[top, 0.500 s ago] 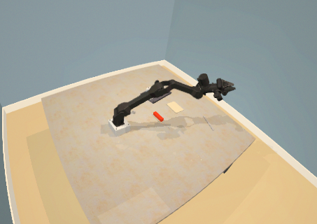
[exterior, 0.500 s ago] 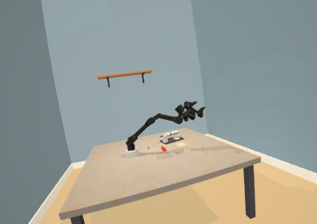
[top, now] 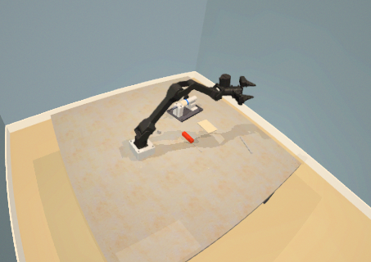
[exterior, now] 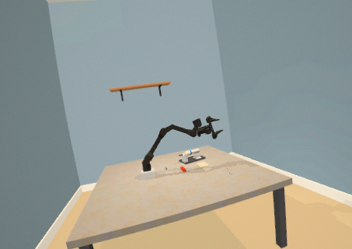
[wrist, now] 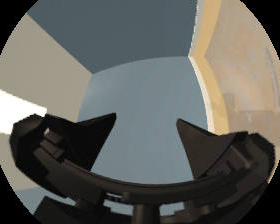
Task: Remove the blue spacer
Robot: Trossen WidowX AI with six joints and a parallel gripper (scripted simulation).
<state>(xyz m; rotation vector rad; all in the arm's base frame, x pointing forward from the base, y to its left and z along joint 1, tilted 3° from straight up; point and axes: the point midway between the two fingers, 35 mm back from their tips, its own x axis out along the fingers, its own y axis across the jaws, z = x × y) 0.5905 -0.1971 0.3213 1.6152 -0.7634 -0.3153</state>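
The cream cylinder lies 21 cm behind my gripper tip, 39 cm to the left of it and 27 cm below it. Round my gripper tip: thin grey rod 3 cm behind, 9 cm to the right, 35 cm below; tan card 14 cm behind, 18 cm to the left, 35 cm below; blue spacer 17 cm behind, 40 cm to the left, 27 cm below.
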